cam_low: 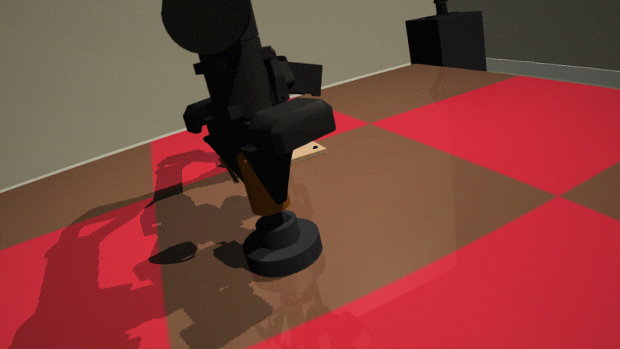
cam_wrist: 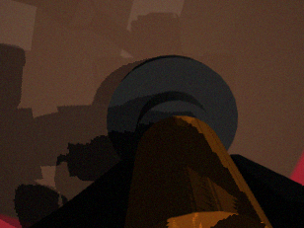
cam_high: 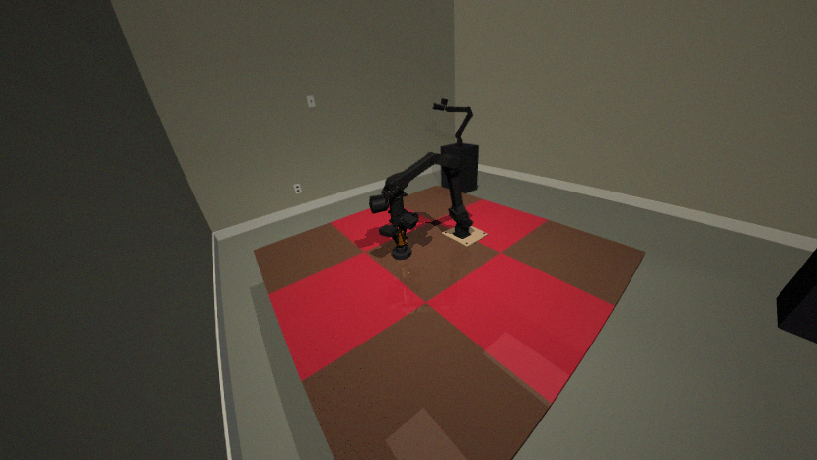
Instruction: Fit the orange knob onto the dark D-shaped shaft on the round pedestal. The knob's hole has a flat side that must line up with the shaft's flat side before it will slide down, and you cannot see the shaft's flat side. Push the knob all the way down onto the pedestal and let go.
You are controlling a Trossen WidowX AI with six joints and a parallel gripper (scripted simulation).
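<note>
Right now my gripper tip is 2 cm below the orange knob. Round my gripper tip: dark round pedestal 4 cm below.
</note>
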